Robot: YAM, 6 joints.
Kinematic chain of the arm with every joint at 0, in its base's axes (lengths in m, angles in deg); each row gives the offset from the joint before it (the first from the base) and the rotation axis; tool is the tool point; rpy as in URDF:
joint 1: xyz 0 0 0.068 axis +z
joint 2: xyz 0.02 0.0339 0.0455 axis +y
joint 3: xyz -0.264 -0.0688 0 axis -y
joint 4: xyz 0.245 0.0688 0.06 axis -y
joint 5: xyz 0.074 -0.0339 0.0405 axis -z
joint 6: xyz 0.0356 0 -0.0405 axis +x
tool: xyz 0 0 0 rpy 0 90 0
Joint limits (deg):
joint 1: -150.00..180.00
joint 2: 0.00..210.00
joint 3: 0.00..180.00
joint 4: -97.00..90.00
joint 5: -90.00..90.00
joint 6: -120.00..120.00
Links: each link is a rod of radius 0.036 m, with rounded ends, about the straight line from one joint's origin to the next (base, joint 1, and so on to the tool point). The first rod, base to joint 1, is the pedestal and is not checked.
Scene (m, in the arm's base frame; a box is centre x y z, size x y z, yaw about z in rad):
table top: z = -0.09
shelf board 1: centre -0.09 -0.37 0 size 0.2 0.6 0.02 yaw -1.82
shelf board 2: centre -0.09 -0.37 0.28 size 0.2 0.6 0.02 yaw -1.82
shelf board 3: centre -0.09 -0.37 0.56 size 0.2 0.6 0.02 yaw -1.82
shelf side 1: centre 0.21 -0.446 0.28 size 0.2 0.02 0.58 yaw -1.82
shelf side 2: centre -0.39 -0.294 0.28 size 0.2 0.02 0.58 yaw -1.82
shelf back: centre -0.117 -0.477 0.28 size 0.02 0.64 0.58 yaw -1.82
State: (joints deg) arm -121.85 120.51 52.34 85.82 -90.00 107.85
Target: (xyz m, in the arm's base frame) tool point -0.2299 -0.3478 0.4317
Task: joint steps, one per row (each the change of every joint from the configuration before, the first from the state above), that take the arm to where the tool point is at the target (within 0.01 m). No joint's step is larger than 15 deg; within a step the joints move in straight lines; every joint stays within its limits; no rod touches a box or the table.
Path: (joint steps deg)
1: -5.05 -9.67 -13.74 1.39 0.00 0.00
2: -5.04 -9.66 -13.73 1.40 0.00 0.00
3: -5.05 -9.67 -13.74 1.39 0.00 0.00
4: -3.25 -5.46 9.77 0.00 12.74 0.00
5: -3.26 -5.45 9.76 0.00 12.73 0.00
6: -3.25 -5.46 9.77 0.00 12.74 0.00
7: -3.25 -5.45 9.76 0.00 12.74 0.00
8: 5.43 10.96 12.64 -3.73 -9.79 0.00
9: 5.44 10.96 12.63 -3.74 -9.79 0.00
10: 5.43 10.96 12.64 -3.73 -9.79 0.00
11: 5.44 10.97 12.64 -3.74 -9.79 0.00

